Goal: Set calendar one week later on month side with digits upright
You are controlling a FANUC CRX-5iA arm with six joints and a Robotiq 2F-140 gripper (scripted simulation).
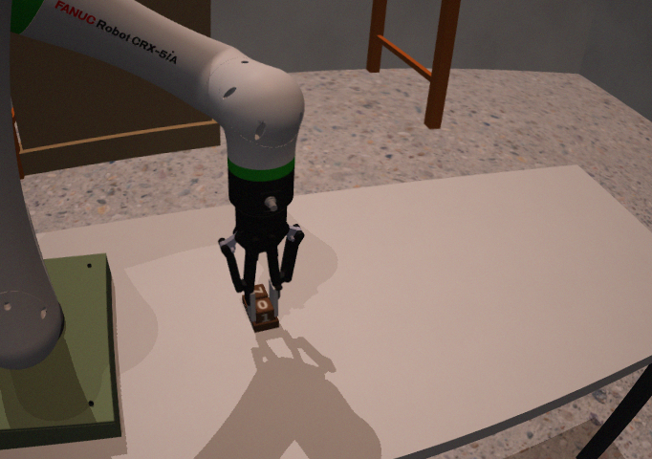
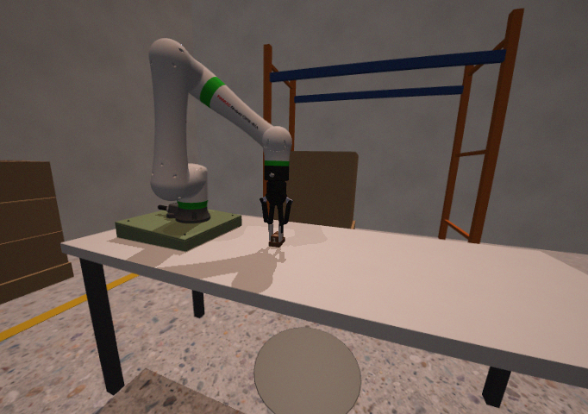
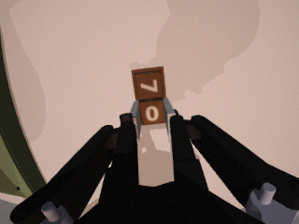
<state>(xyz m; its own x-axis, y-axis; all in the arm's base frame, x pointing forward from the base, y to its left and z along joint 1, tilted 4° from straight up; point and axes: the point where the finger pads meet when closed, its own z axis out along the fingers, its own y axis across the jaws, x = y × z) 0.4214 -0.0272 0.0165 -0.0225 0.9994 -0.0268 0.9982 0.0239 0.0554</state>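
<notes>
Right now my hand is 4 cm above the brown tray and 2 cm to the right of it.
</notes>
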